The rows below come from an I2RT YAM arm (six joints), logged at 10 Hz.
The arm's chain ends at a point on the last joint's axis. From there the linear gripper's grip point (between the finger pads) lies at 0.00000 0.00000 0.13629 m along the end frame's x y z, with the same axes.
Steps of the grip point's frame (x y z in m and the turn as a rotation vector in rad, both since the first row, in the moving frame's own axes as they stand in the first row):
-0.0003, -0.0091, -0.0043, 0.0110, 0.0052, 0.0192
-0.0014, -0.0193, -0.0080, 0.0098, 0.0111, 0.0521
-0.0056, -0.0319, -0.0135, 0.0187, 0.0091, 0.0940
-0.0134, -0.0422, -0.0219, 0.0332, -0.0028, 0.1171
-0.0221, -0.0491, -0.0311, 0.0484, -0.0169, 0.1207
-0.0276, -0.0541, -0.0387, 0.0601, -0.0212, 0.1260
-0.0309, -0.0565, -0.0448, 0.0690, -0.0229, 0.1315
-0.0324, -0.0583, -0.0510, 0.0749, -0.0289, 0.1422
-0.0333, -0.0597, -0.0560, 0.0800, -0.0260, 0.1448
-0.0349, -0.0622, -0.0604, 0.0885, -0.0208, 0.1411
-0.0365, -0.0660, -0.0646, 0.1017, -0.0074, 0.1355
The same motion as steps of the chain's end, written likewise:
-0.0010, -0.0076, -0.0043, 0.0110, 0.0052, 0.0192
-0.0029, -0.0180, -0.0080, 0.0098, 0.0111, 0.0521
-0.0070, -0.0294, -0.0135, 0.0187, 0.0091, 0.0940
-0.0133, -0.0377, -0.0218, 0.0332, -0.0028, 0.1171
-0.0202, -0.0424, -0.0309, 0.0484, -0.0169, 0.1207
-0.0252, -0.0458, -0.0384, 0.0601, -0.0212, 0.1260
-0.0284, -0.0469, -0.0444, 0.0690, -0.0229, 0.1315
-0.0292, -0.0479, -0.0506, 0.0749, -0.0289, 0.1422
-0.0306, -0.0486, -0.0555, 0.0800, -0.0260, 0.1448
-0.0329, -0.0500, -0.0598, 0.0885, -0.0208, 0.1411
-0.0364, -0.0521, -0.0639, 0.1017, -0.0074, 0.1355

